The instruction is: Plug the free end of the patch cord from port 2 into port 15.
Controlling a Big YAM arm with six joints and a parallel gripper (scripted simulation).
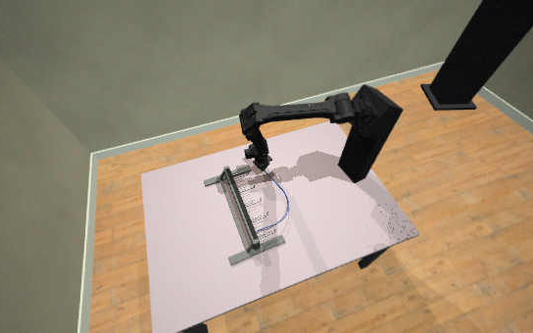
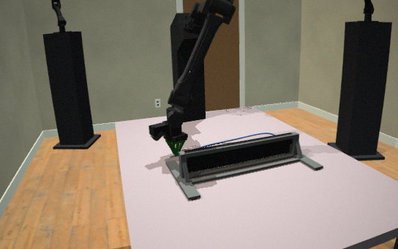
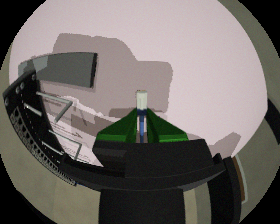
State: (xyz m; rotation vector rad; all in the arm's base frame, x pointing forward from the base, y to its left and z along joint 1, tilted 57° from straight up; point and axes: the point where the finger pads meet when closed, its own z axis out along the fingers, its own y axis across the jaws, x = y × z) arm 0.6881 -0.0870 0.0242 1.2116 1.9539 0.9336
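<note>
Now: the plug 2 cm to the right of my hand and 1 cm ahead of it.
</note>
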